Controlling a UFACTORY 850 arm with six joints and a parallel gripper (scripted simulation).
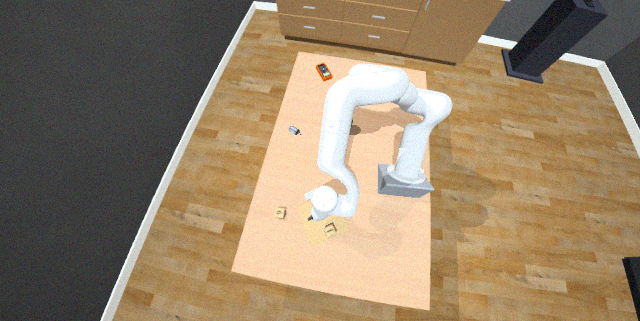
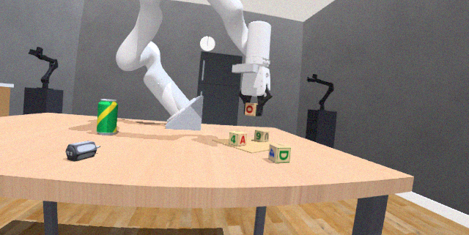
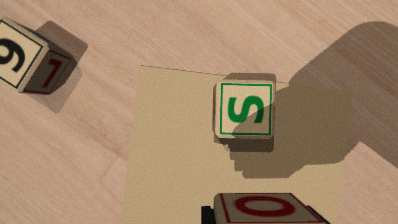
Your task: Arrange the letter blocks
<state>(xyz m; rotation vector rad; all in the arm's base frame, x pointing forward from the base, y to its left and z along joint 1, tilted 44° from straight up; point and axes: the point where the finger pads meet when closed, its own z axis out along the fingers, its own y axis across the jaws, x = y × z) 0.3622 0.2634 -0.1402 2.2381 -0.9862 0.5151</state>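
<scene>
Now: hand 120 mm above the tan mat. From my hand the other things lie so: grey device: 430 mm to the right, 250 mm ahead, 110 mm below; yellow can: 520 mm to the right, 60 mm below, 20 mm behind.
</scene>
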